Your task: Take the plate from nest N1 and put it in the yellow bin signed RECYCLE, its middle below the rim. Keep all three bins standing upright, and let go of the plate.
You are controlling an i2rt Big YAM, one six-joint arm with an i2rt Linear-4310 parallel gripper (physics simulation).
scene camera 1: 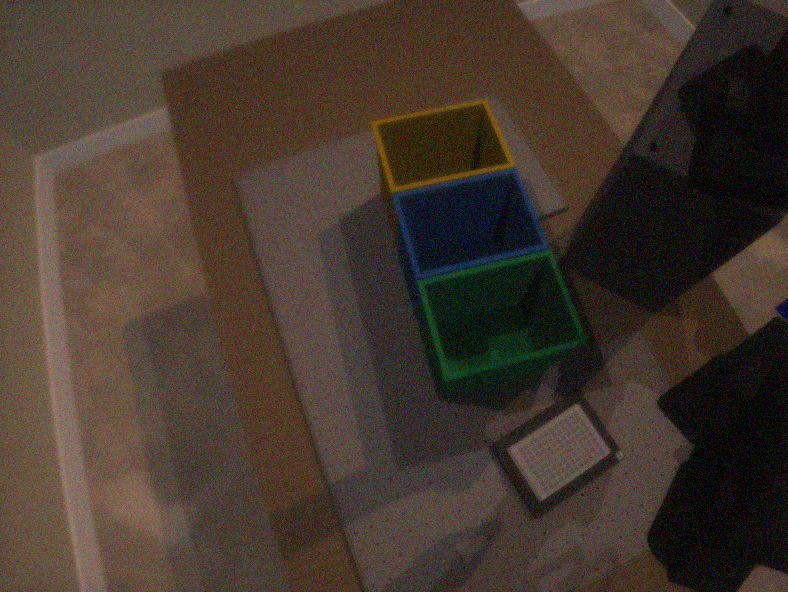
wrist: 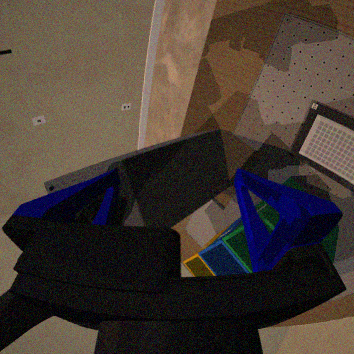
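Pixels of known places: gripper, fingertip midpoint: (scene camera 1: 754, 359) (wrist: 176, 175); arm's base, link origin: (scene camera 1: 739, 115).
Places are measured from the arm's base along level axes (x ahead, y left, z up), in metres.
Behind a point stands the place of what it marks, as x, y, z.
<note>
A pale gridded plate (scene camera 1: 560, 451) {0.202, 0.277, -0.332} (wrist: 331, 150) {0.194, 0.268, -0.333} lies flat in a dark nest (scene camera 1: 537, 506) (wrist: 306, 131), near the green bin; the nest's small tag is unreadable. The yellow bin (scene camera 1: 452, 175) {0.277, -0.106, -0.179} (wrist: 191, 260) {0.207, -0.224, -0.205} stands upright at the far end of the row of three; its inside shows no object, and its sign does not show. My gripper (wrist: 176, 175) {0.092, 0.241, -0.036} is wide open, with no object between its blue fingers. In the scene view the gripper's dark body is at the right edge and its fingers are mostly cut off. It is well apart from the plate.
The blue bin (scene camera 1: 472, 264) {0.287, 0.031, -0.179} (wrist: 223, 256) {0.243, -0.091, -0.233} stands upright between the yellow and green bins. The green bin (scene camera 1: 515, 363) {0.272, 0.166, -0.180} (wrist: 240, 250) {0.228, 0.042, -0.192} stands upright at the nest end. All three stand on a grey perforated board (scene camera 1: 289, 274) {0.548, -0.096, -0.359} (wrist: 280, 95) {0.044, 0.277, -0.358}. A dark slab (scene camera 1: 637, 254) {0.028, 0.041, -0.242} (wrist: 175, 175) {0.012, 0.056, -0.174} is right of the bins.
</note>
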